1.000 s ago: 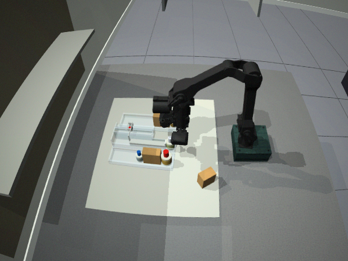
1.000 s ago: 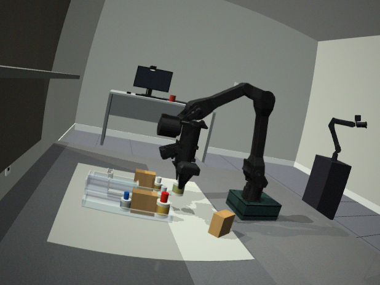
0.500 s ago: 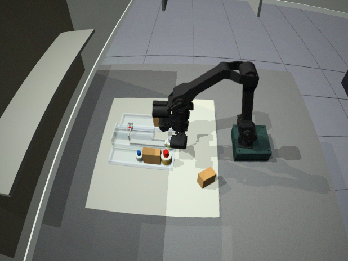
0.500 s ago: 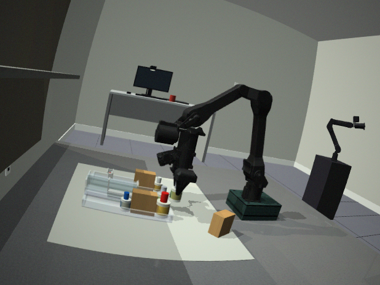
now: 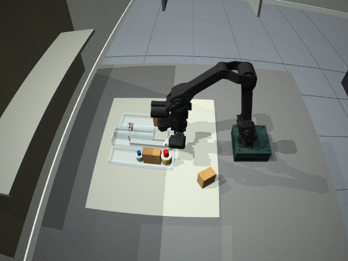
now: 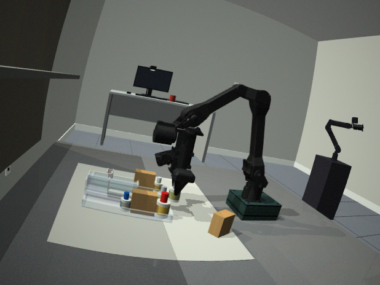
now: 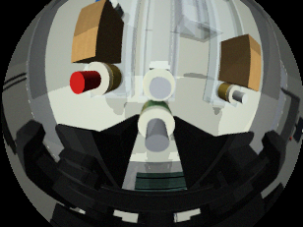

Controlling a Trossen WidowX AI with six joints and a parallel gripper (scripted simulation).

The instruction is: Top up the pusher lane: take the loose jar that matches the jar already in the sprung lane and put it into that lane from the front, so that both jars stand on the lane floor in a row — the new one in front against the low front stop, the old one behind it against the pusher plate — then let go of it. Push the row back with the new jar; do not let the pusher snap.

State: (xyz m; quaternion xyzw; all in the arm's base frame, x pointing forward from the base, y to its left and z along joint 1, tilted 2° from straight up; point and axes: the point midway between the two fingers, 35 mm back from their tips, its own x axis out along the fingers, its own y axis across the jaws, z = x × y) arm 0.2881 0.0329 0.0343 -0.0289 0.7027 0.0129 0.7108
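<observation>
The small jar lies 13 cm to the right of my gripper tip, 5 cm ahead of it and 2 cm below it. Round my gripper tip: red mark (22 cm ahead, 3 cm to the right, 1 cm above).
</observation>
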